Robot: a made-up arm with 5 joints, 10 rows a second.
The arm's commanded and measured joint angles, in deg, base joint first. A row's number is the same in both.
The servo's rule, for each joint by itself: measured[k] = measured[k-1] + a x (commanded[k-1-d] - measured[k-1]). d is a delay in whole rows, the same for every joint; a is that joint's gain. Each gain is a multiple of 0.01, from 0.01 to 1. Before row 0 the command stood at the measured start. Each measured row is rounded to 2 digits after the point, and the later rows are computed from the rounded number. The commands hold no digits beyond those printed.
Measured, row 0:
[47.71, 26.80, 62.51, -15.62, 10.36]
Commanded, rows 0 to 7:
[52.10, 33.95, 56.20, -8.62, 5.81]
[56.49, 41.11, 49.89, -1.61, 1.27]
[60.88, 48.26, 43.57, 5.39, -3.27]
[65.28, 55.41, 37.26, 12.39, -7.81]
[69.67, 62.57, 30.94, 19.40, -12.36]
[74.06, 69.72, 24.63, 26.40, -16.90]
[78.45, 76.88, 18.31, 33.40, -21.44]
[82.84, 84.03, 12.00, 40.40, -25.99]
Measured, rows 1 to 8:
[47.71, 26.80, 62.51, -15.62, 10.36]
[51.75, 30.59, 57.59, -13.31, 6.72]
[56.11, 36.17, 51.58, -9.45, 2.36]
[60.50, 42.58, 45.33, -4.55, -2.14]
[64.90, 49.38, 39.04, 1.04, -6.68]
[69.29, 56.37, 32.72, 7.10, -11.22]
[73.68, 63.45, 26.41, 13.47, -15.76]
[78.07, 70.57, 20.09, 20.05, -20.30]
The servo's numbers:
d 1
a 0.92 0.53 0.78 0.33 0.80

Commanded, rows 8 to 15:
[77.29, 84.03, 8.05, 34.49, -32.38]
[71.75, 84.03, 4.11, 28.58, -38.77]
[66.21, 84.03, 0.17, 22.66, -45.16]
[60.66, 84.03, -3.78, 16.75, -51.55]
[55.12, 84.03, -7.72, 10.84, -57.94]
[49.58, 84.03, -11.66, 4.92, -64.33]
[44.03, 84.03, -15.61, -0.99, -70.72]
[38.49, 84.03, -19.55, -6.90, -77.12]
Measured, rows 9 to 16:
[82.46, 77.70, 13.78, 26.77, -24.85]
[77.70, 81.05, 9.31, 29.32, -30.87]
[72.23, 82.63, 5.25, 29.08, -37.19]
[66.69, 83.37, 1.29, 26.96, -43.57]
[61.14, 83.72, -2.66, 23.59, -49.95]
[55.60, 83.88, -6.61, 19.38, -56.34]
[50.06, 83.96, -10.55, 14.61, -62.73]
[44.51, 84.00, -14.50, 9.46, -69.12]

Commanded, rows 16 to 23:
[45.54, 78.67, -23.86, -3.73, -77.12]
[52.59, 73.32, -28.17, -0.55, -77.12]
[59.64, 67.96, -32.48, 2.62, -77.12]
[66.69, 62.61, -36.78, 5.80, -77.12]
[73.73, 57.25, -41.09, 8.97, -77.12]
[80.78, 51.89, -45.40, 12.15, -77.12]
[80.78, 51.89, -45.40, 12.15, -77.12]
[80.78, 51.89, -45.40, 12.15, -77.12]
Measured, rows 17 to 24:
[38.97, 84.02, -18.44, 4.06, -75.52]
[45.01, 81.18, -22.67, 1.49, -76.80]
[51.98, 77.01, -26.96, 0.82, -77.06]
[59.03, 72.21, -31.27, 1.41, -77.11]
[66.08, 67.12, -35.57, 2.86, -77.12]
[73.12, 61.89, -39.88, 4.88, -77.12]
[80.17, 56.59, -44.19, 7.28, -77.12]
[80.73, 54.10, -45.13, 8.89, -77.12]

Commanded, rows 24 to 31:
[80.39, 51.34, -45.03, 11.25, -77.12]
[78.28, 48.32, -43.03, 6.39, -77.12]
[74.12, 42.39, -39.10, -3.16, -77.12]
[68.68, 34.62, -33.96, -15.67, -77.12]
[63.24, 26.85, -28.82, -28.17, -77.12]
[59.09, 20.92, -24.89, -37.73, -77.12]
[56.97, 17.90, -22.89, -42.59, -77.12]
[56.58, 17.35, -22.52, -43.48, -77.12]
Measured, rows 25 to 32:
[80.78, 52.93, -45.34, 9.97, -77.12]
[80.42, 52.09, -45.10, 10.39, -77.12]
[78.45, 50.09, -43.49, 9.07, -77.12]
[74.47, 46.01, -40.07, 5.03, -77.12]
[69.14, 39.97, -35.30, -1.80, -77.12]
[63.71, 33.02, -30.25, -10.50, -77.12]
[59.46, 26.61, -26.07, -19.49, -77.12]
[57.17, 21.99, -23.59, -27.11, -77.12]

